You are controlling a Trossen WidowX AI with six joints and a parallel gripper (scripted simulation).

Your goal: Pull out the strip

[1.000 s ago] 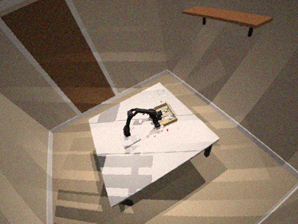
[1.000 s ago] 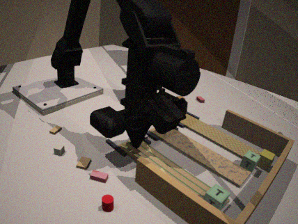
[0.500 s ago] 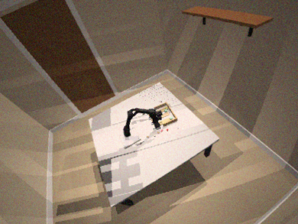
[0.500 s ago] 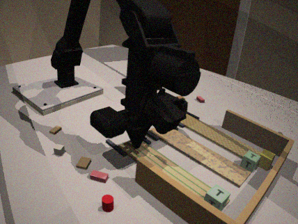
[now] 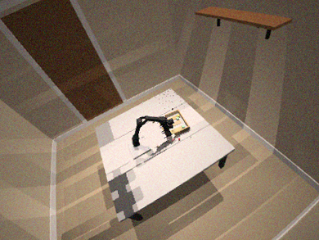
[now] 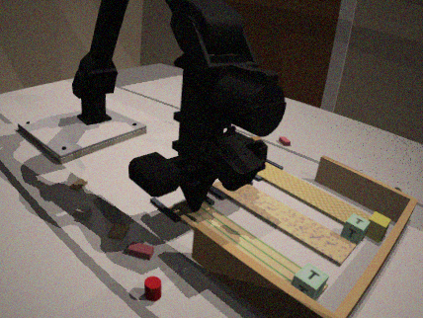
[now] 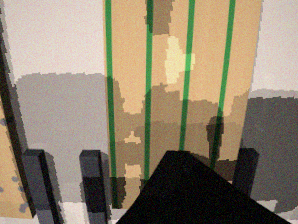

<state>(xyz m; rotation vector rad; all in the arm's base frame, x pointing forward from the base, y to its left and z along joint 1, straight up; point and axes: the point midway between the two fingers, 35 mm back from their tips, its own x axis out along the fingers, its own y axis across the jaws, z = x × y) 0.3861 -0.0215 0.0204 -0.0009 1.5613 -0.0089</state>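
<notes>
My gripper tip is 8 cm past the grey cube and 14 cm to the left of it.
</notes>
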